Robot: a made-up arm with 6 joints. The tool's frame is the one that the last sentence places.
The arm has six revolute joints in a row. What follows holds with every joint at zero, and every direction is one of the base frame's.
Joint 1 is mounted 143.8 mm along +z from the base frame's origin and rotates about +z.
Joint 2 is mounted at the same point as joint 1 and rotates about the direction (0.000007, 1, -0.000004).
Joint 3 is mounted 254.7 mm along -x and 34.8 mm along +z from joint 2 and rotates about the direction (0.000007, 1, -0.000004).
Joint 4 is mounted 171.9 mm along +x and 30.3 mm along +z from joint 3 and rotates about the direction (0.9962, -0.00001, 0.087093).
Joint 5 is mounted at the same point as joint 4 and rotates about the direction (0.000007, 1, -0.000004).
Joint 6 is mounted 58.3 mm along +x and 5 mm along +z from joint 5 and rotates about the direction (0.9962, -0.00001, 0.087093).
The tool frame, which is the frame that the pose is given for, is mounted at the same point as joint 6; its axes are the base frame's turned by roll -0.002, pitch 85.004 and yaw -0.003 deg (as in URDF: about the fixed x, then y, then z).
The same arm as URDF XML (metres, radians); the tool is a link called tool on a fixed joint. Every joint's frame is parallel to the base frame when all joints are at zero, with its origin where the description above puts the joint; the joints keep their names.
<robot name="arm">
<link name="base"/>
<link name="link1"/>
<link name="link2"/>
<link name="link3"/>
<link name="link4"/>
<link name="link5"/>
<link name="link6"/>
<link name="tool"/>
<joint name="joint 1" type="continuous"><parent link="base"/><child link="link1"/><origin xyz="0 0 0.1438" rpy="0 0 0"/><axis xyz="0 0 1"/></joint>
<joint name="joint 2" type="continuous"><parent link="link1"/><child link="link2"/><origin xyz="0 0 0" rpy="0 0 0"/><axis xyz="0 1 0"/></joint>
<joint name="joint 3" type="continuous"><parent link="link2"/><child link="link3"/><origin xyz="-0.2547 0 0.0348" rpy="0 0 0"/><axis xyz="0 1 0"/></joint>
<joint name="joint 4" type="continuous"><parent link="link3"/><child link="link4"/><origin xyz="0.1719 0 0.0303" rpy="0 0 0"/><axis xyz="0.9962 0 0.0871"/></joint>
<joint name="joint 5" type="continuous"><parent link="link4"/><child link="link5"/><origin xyz="0 0 0" rpy="0 0 0"/><axis xyz="0 1 0"/></joint>
<joint name="joint 6" type="continuous"><parent link="link5"/><child link="link6"/><origin xyz="0.0583 0 0.005" rpy="0 0 0"/><axis xyz="0.9962 0 0.0871"/></joint>
<joint name="tool_joint" type="fixed"><parent link="link6"/><child link="tool"/><origin xyz="0 0 0" rpy="0 1.4836 -0.0001"/></joint>
</robot>

